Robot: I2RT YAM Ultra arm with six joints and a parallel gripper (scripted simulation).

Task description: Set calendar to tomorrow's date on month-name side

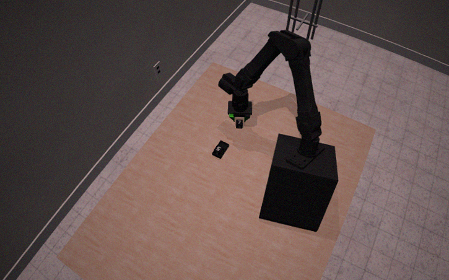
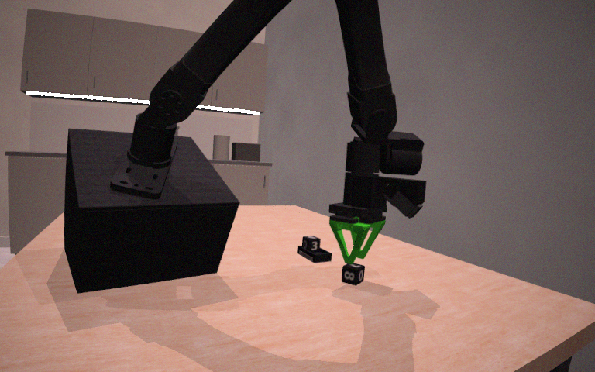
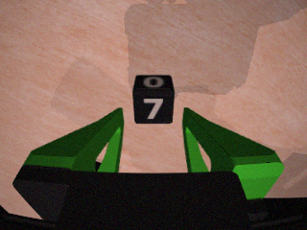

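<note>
Now: hand 3 cm above the black cube. Round my hand: black tray (2 cm behind, 15 cm to the left, 4 cm below).
</note>
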